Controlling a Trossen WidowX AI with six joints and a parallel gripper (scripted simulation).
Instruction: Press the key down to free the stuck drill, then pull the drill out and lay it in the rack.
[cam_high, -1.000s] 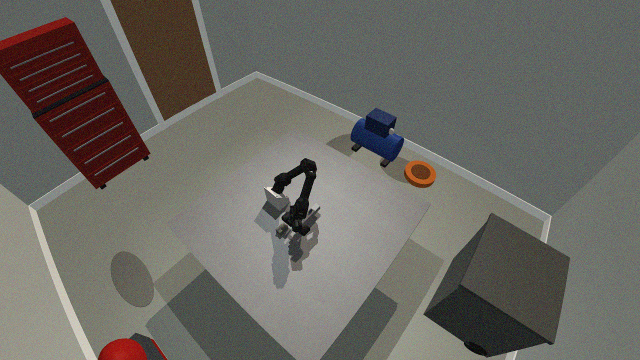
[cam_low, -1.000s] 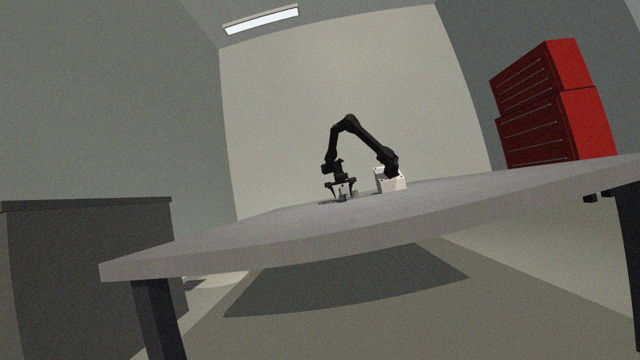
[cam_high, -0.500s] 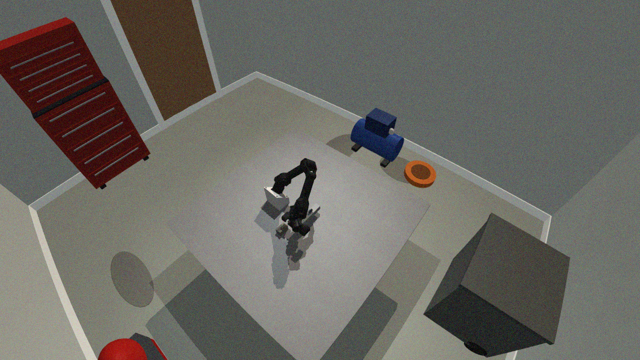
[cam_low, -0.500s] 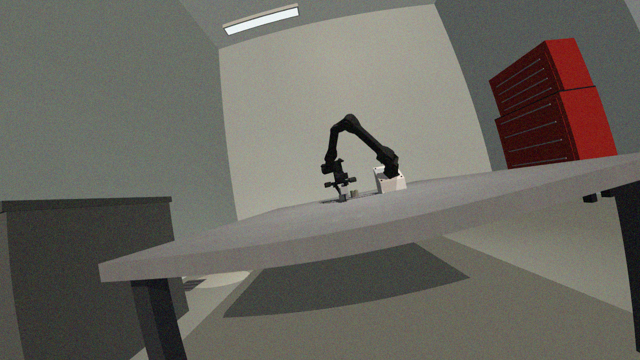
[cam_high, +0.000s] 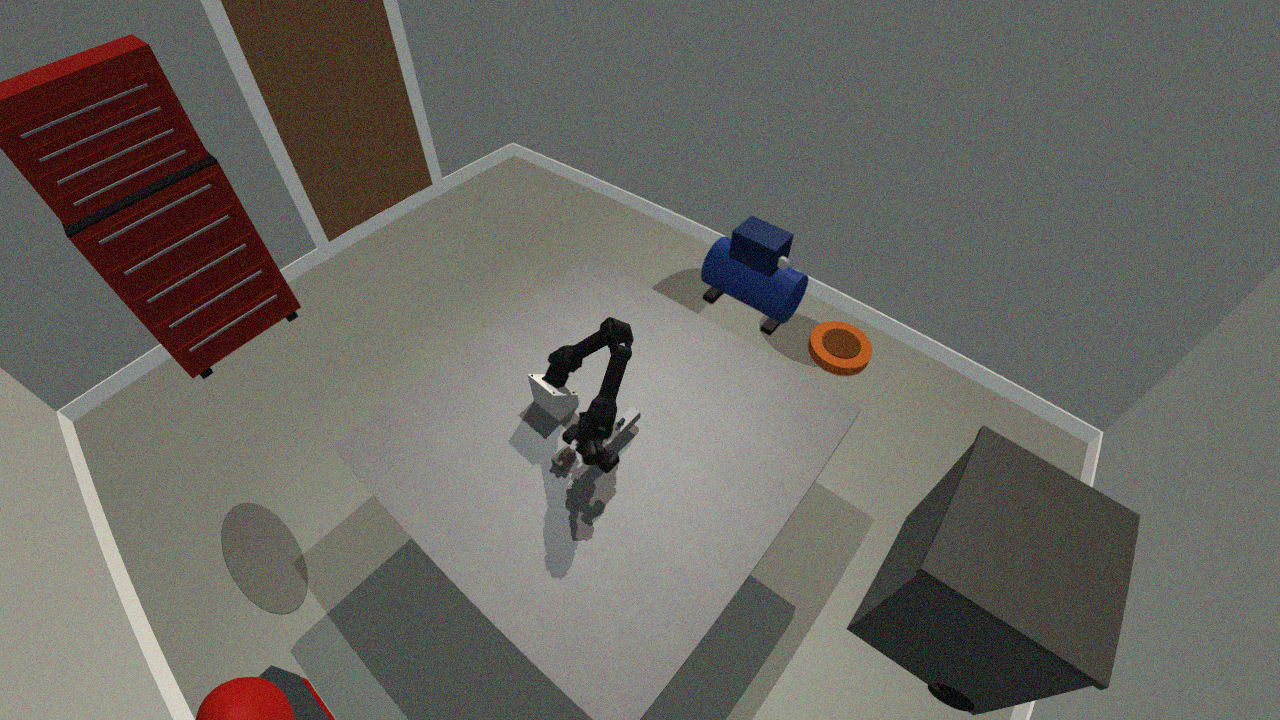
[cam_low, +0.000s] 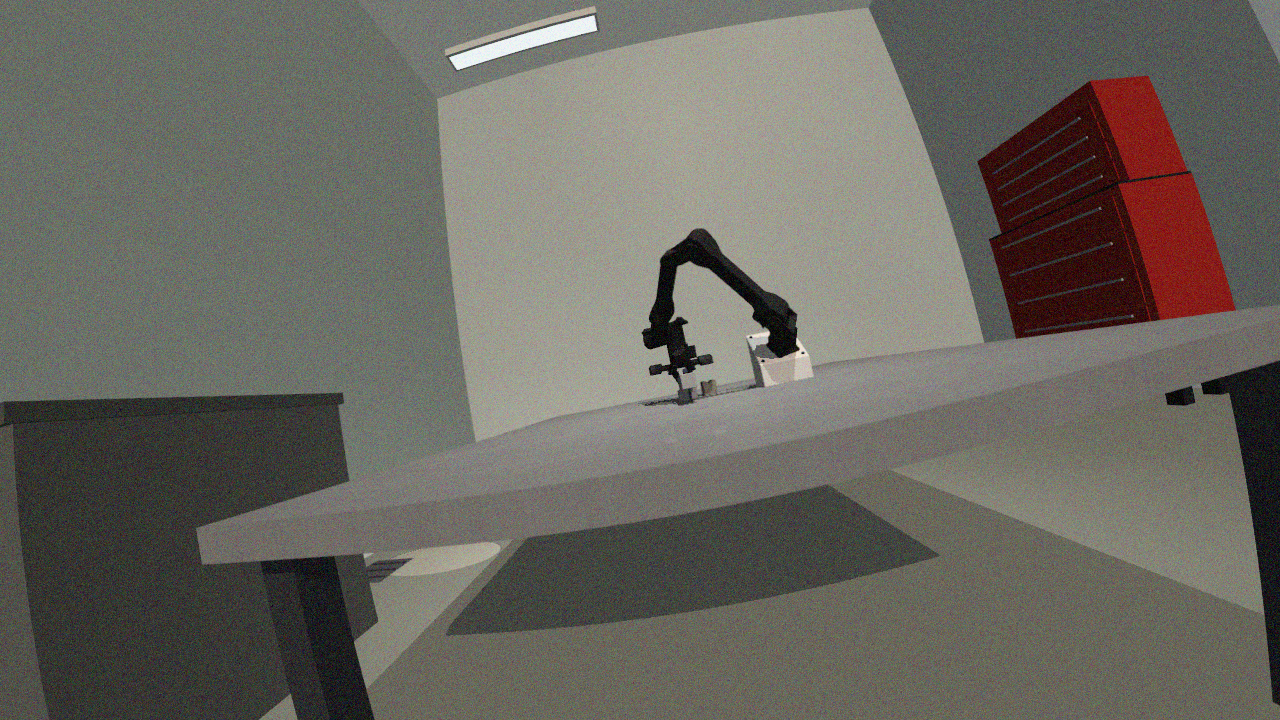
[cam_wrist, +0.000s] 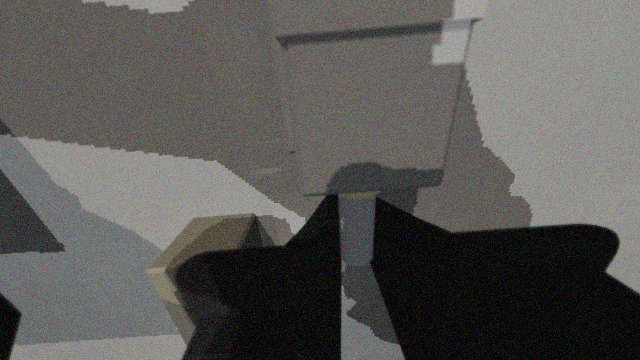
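Right now my gripper tip is 10 mm short of the drill, 50 mm to the right of it and 30 mm below it. Also, from my gripper tip: dark blue key: 20 mm ahead, 140 mm to the left, 40 mm above; pale grey block: 20 mm ahead, 120 mm to the left, 30 mm above; rack: 80 mm behind, 40 mm to the right.
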